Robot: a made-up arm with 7 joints. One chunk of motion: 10 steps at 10 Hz.
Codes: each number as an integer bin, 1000 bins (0 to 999) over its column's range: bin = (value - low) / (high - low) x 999, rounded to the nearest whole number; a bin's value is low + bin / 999 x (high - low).
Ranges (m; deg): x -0.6..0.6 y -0.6..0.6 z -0.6..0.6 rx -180..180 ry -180..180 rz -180..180
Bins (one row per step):
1: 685 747 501 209 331 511
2: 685 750 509 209 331 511
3: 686 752 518 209 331 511
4: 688 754 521 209 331 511
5: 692 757 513 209 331 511
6: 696 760 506 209 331 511
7: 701 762 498 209 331 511
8: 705 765 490 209 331 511
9: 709 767 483 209 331 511
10: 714 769 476 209 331 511
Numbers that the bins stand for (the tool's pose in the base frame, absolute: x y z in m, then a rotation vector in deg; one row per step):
1: 0.2228 0.2973 0.0018 -104.68 -60.72 4.14
2: 0.2228 0.3009 0.0114 -104.68 -60.72 4.14
3: 0.2240 0.3033 0.0222 -104.68 -60.72 4.14
4: 0.2264 0.3057 0.0258 -104.68 -60.72 4.14
5: 0.2312 0.3093 0.0162 -104.68 -60.72 4.14
6: 0.2360 0.3129 0.0078 -104.68 -60.72 4.14
7: 0.2420 0.3153 -0.0018 -104.68 -60.72 4.14
8: 0.2468 0.3189 -0.0114 -104.68 -60.72 4.14
9: 0.2517 0.3213 -0.0198 -104.68 -60.72 4.14
10: 0.2577 0.3237 -0.0282 -104.68 -60.72 4.14

